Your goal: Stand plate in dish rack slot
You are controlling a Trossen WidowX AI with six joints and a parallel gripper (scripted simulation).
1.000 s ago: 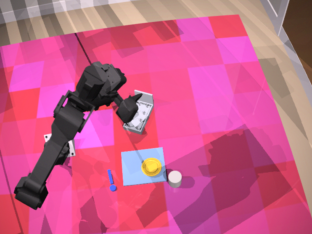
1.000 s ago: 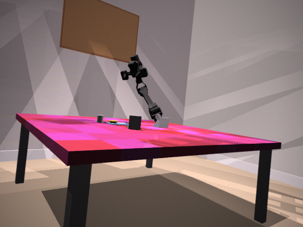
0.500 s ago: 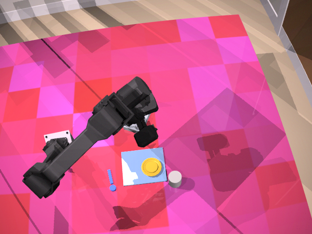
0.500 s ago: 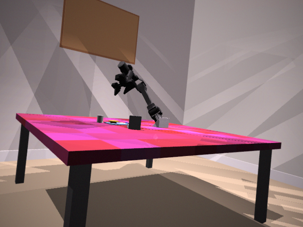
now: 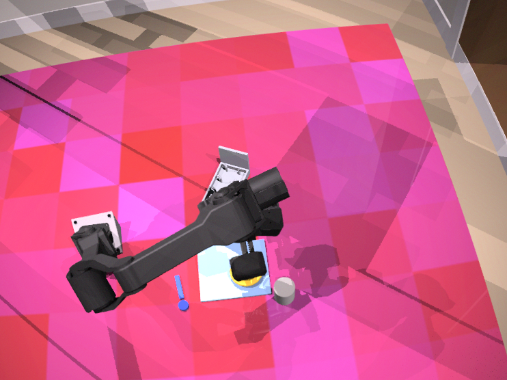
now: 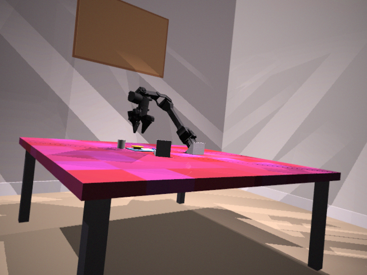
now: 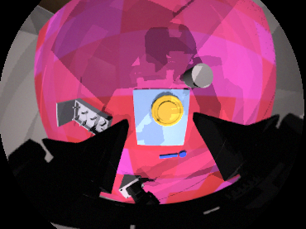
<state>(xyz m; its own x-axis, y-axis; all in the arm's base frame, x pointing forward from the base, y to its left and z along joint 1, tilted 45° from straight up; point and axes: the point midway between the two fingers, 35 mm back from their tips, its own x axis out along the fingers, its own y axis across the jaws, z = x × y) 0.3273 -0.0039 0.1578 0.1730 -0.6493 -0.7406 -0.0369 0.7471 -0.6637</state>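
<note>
The yellow plate is 10 mm behind my gripper tip, 20 mm to the right of it and 80 mm below it. The rest, counted from my gripper tip: blue spoon (160 mm behind, 50 mm to the right, 90 mm below); then grey dish rack (30 mm behind, 200 mm to the left, 70 mm below); then white cup (60 mm ahead, 80 mm to the right, 70 mm below).
</note>
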